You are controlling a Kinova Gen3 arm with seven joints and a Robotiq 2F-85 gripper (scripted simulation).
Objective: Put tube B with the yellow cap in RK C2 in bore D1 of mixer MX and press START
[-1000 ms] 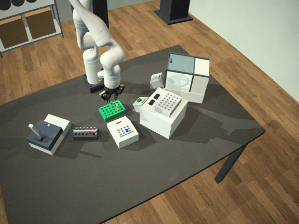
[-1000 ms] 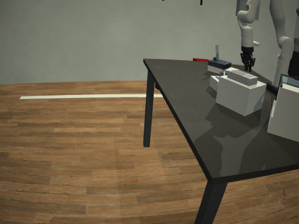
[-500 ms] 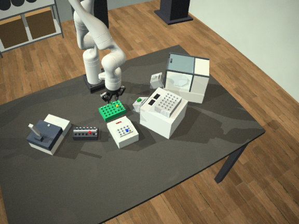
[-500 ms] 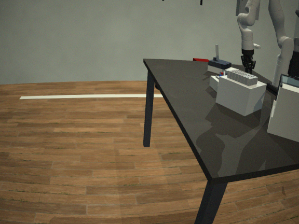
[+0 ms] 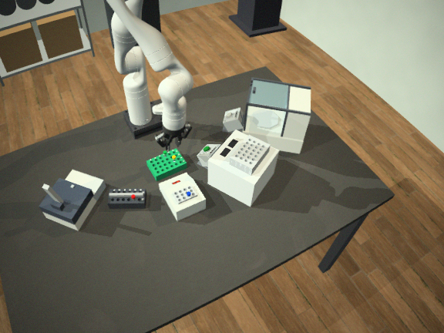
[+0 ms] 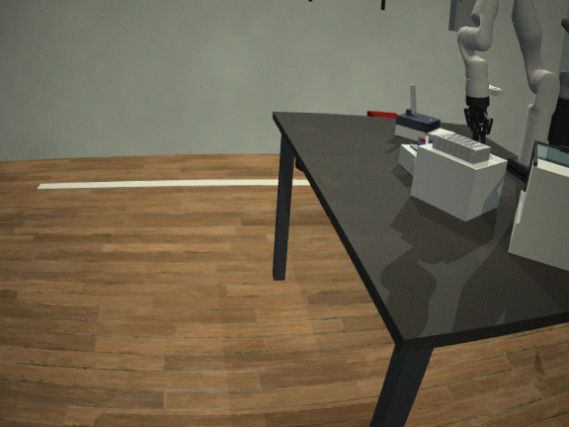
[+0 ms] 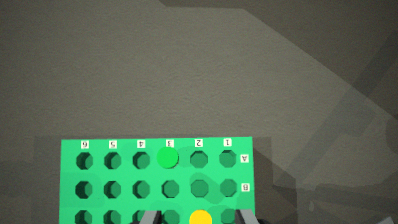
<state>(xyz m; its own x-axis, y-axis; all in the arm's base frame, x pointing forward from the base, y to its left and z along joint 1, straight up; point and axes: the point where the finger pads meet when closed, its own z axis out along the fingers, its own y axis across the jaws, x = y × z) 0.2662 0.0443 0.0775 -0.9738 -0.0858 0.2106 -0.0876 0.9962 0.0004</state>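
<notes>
Right now the green-capped tube is 4 cm behind my hand, 2 cm to the right of it and 10 cm below it. Round my hand: dry block (15 cm ahead, 3 cm to the right, 9 cm below); then green start key (3 cm ahead, 12 cm to the left, 5 cm below); then green rack RK (1 cm behind, 3 cm to the right, 11 cm below).
</notes>
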